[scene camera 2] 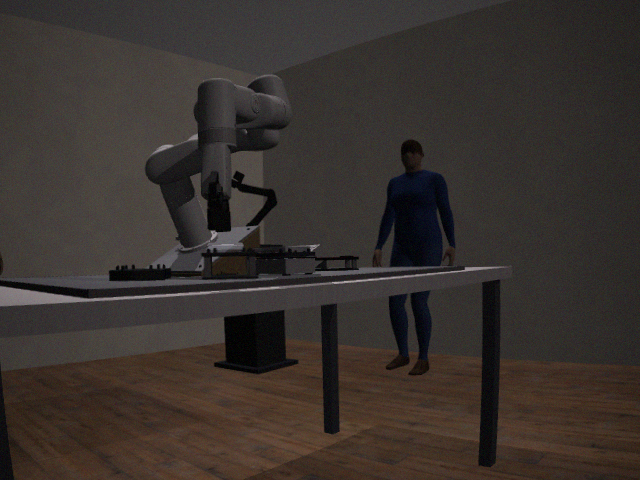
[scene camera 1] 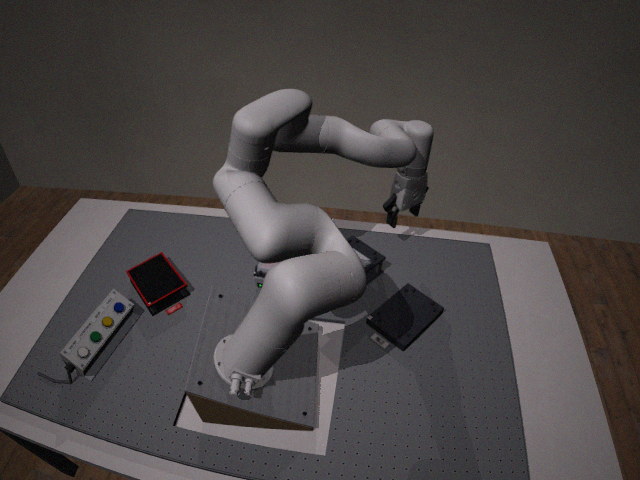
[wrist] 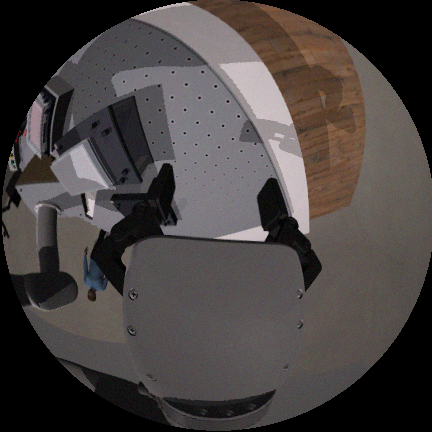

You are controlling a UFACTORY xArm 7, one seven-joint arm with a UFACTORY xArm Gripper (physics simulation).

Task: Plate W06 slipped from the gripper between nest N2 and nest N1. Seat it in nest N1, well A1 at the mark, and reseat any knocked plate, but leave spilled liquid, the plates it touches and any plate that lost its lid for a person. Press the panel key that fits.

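Seen in the pictures: gripper, fingertip midpoint: (scene camera 2: pixel 220 231) (scene camera 1: pixel 402 219) (wrist: pixel 219 179); arm's base, origin of the base link: (scene camera 2: pixel 198 243) (scene camera 1: pixel 243 362) (wrist: pixel 47 208).
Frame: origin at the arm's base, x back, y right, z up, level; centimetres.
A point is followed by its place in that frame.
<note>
My gripper (scene camera 1: pixel 403 212) @(x -47.8, y 36.1, z 0.5 cm) (scene camera 2: pixel 219 217) @(x -47.8, y 36.1, z 0.5 cm) (wrist: pixel 219 179) @(x -47.8, y 36.1, z 0.5 cm) is open and empty, high over the table's far edge. In the wrist view, a pale plate (wrist: pixel 84 165) @(x -35.6, y 21.7, z -1.7 cm) lies tilted against a dark raised nest (wrist: pixel 102 131) @(x -42.0, y 23.3, z -2.6 cm), to the left of the fingers. That nest (scene camera 1: pixel 381 257) @(x -36.1, y 29.8, z -3.4 cm) is partly hidden by the arm in scene camera 1. A plate with pink wells (wrist: pixel 37 122) sits on a unit farther left. The button panel (scene camera 1: pixel 88 330) @(x -4.3, y -40.1, z -1.6 cm) has white (scene camera 1: pixel 83 351) @(x 1.4, y -39.2, z -2.2 cm), green (scene camera 1: pixel 95 336) @(x -3.2, y -37.8, z -2.2 cm), yellow (scene camera 1: pixel 107 321) @(x -8.0, y -36.4, z -2.2 cm) and blue (scene camera 1: pixel 119 306) @(x -13.0, y -34.9, z -2.2 cm) keys. Nest and plate labels are unreadable, and I cannot make out any spilled liquid.
A flat dark nest (scene camera 1: pixel 405 316) @(x -19.2, y 35.2, z -6.8 cm) stands at the right, and a red-rimmed black tray (scene camera 1: pixel 129 274) @(x -26.6, y -38.6, z -5.0 cm) at the left with a red tag (scene camera 1: pixel 174 308) @(x -19.4, y -23.3, z -8.9 cm). The arm's base plate (scene camera 1: pixel 289 384) @(x 1.6, y 9.3, z -4.9 cm) is in the middle. A person in blue (scene camera 2: pixel 416 222) (wrist: pixel 95 274) stands beyond the table.
</note>
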